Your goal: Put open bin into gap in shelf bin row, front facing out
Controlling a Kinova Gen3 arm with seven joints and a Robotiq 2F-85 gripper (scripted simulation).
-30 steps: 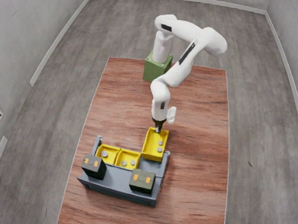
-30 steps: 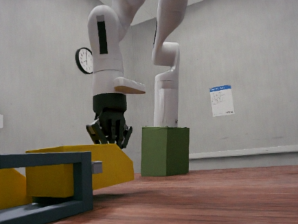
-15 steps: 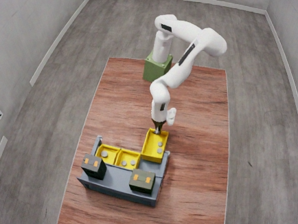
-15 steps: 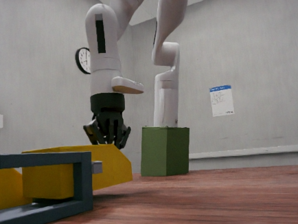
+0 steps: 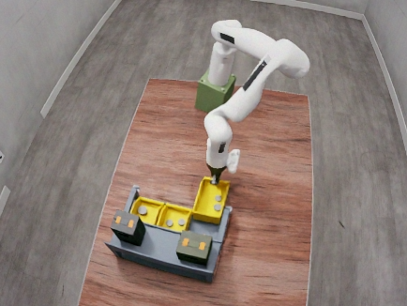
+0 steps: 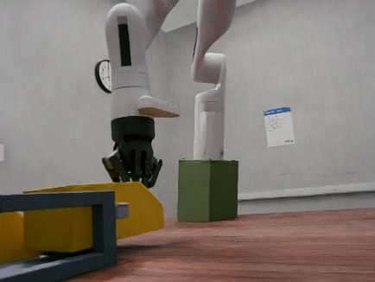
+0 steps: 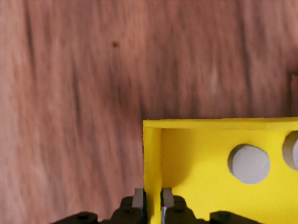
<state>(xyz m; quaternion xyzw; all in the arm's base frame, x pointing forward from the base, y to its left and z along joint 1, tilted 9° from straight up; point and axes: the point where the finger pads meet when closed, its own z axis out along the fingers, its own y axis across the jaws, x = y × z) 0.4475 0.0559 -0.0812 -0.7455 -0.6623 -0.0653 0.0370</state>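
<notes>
My hand is 100 mm short of the grey disc part, 30 mm above it and 20 mm to the right of it. Also, from my hand: grey shelf (230 mm ahead, 140 mm to the right).
</notes>
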